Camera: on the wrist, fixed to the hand. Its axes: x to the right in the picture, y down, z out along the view.
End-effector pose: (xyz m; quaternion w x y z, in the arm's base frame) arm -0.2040 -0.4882 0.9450 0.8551 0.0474 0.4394 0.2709
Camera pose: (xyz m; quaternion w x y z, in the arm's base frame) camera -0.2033 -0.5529 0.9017 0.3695 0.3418 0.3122 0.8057
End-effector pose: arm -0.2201 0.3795 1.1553 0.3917 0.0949 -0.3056 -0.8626
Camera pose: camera -0.2476 0.3988 1.0851 0.9090 -0.1107 -0.2638 -0.3031
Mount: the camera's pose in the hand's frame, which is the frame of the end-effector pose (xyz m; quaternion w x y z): -0.0009 -0.0690 -0.0360 0.6876 0.0053 0.0502 0.7243
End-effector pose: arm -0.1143 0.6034 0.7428 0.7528 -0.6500 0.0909 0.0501
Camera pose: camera -0.1044 0.5575 0.8049 0.4802 -0.3796 0.5714 0.5466
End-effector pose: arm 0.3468 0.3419 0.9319 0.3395 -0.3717 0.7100 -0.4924
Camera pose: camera 0.3301 0.3423 1.0079 0.5564 0.2852 0.7719 -0.1151
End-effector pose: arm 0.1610 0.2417 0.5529 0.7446 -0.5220 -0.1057 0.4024
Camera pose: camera 0.2149 0.2071 0.5971 0.2286 -0.4517 0.3449 0.7904
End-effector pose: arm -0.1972 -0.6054 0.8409 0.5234 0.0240 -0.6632 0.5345
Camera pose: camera -0.1319 -0.6089 0.8831 0.0059 -0.4879 -0.4443 0.7513
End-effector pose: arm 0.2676 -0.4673 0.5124 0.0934 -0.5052 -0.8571 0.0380
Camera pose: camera 0.2159 -0.5027 0.5586 0.0824 -0.9696 -0.2185 0.0730
